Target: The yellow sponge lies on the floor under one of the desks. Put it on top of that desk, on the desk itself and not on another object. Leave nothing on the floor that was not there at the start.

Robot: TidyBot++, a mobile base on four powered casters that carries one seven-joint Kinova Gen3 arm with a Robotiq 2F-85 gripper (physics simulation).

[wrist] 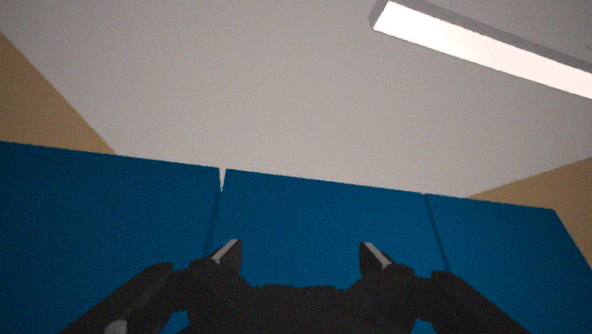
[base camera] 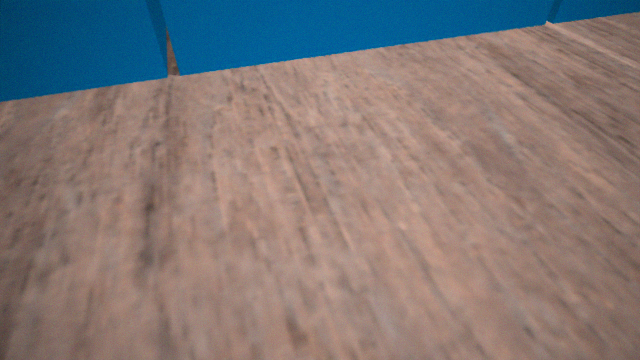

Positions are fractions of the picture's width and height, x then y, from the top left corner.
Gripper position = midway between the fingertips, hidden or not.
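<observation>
An orange wall (wrist: 0.07,0.35) is there for me to see, and so is my gripper (wrist: 0.51,0.76).
</observation>
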